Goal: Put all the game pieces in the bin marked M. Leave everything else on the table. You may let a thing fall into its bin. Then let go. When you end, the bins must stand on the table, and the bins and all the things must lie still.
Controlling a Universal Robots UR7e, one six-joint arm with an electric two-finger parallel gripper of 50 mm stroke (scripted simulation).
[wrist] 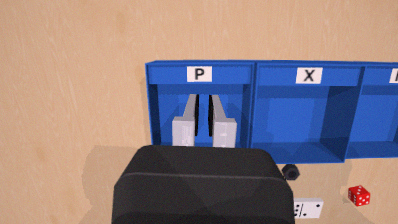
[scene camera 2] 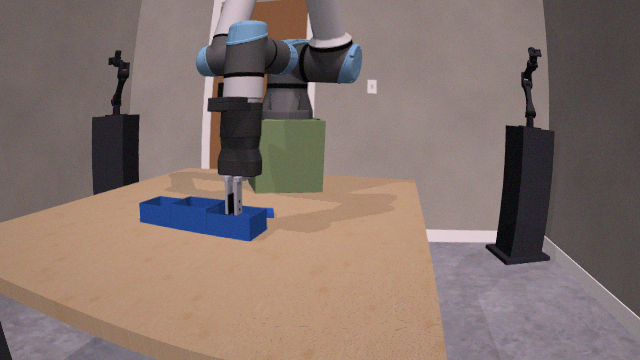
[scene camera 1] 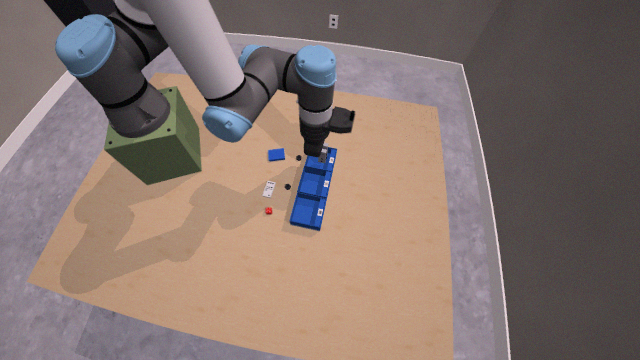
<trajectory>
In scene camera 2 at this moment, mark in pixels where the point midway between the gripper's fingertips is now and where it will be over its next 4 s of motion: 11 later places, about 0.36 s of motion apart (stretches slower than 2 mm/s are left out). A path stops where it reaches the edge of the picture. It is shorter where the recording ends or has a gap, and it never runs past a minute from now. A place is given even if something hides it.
My gripper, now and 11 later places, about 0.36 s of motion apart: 233,213; 234,222; 234,222; 233,217; 233,210; 233,194; 233,177; 234,131; 234,115; 228,133; 220,156; 214,173
</trajectory>
